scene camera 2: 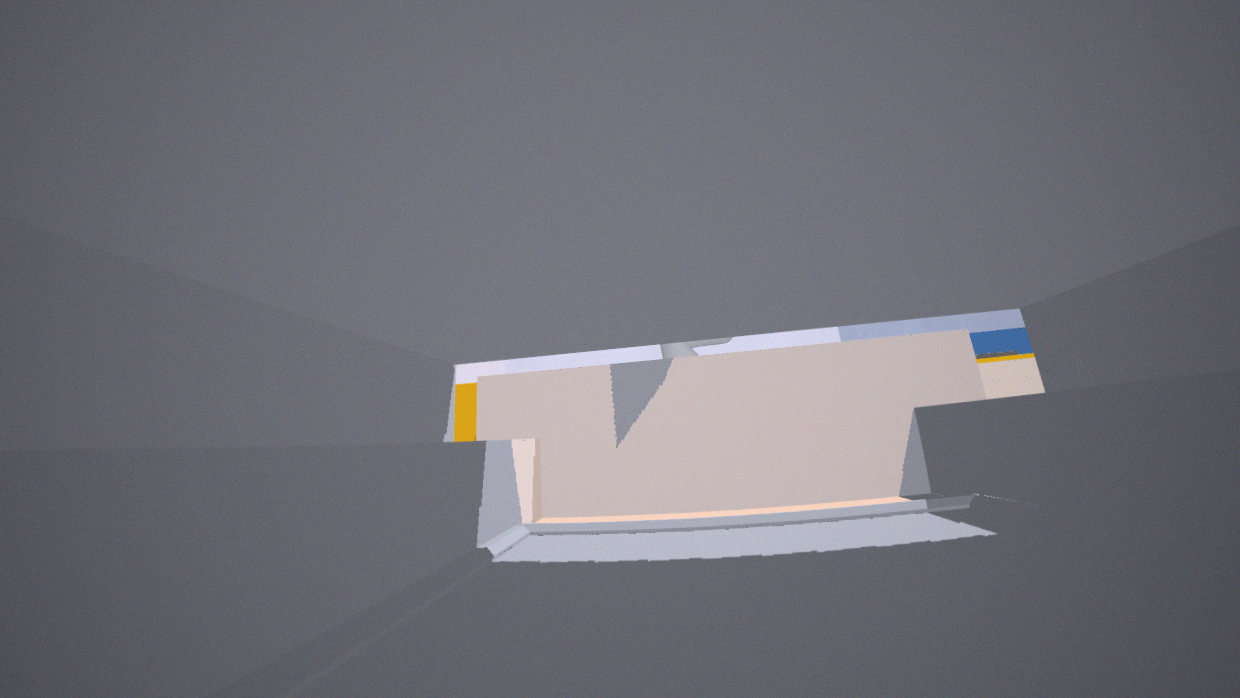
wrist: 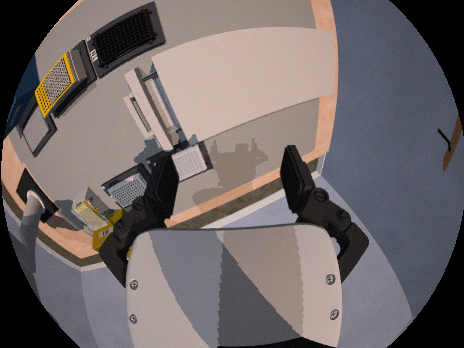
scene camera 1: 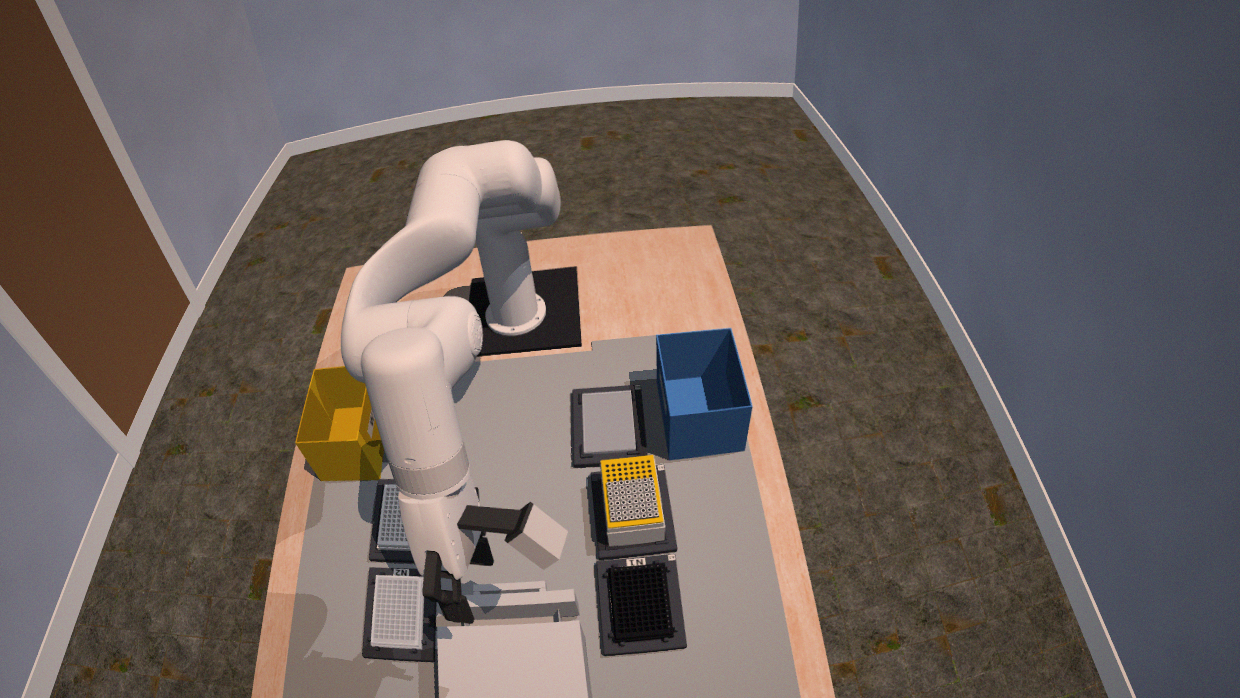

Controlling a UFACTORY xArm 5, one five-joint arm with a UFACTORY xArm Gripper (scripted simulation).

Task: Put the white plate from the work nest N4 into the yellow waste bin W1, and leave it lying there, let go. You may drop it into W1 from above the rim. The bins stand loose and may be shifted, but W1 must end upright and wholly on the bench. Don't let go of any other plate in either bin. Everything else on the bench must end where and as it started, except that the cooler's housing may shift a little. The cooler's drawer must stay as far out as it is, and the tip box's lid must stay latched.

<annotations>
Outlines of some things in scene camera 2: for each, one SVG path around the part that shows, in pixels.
A cooler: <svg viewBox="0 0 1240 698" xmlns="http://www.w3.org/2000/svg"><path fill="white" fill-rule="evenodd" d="M0 0L0 698L1240 698L1240 0ZM1045 393L987 399L968 329L761 350L477 376L476 441L452 442L454 441L456 365L1010 309L1020 309Z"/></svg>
A yellow tip box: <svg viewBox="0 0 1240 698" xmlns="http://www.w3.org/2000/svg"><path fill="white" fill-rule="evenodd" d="M976 355L987 399L1045 393L1033 353L1018 355L1017 351L1006 351Z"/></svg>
A blue bin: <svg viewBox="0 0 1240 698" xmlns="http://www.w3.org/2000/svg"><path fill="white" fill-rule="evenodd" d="M1025 327L969 333L975 354L1017 351L1018 354L1033 353Z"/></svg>
</annotations>
